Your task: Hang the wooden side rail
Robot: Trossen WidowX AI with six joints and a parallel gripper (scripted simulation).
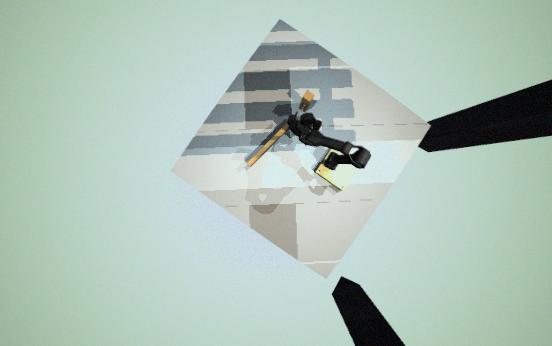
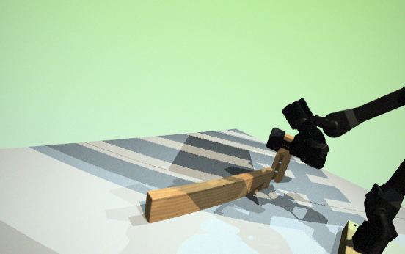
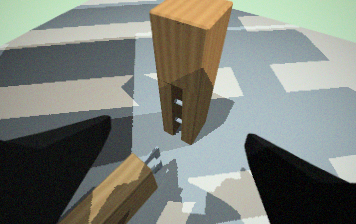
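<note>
My gripper tip is 20 mm short of the wooden headboard post, 90 mm to the left of it and 50 mm above it.
</note>
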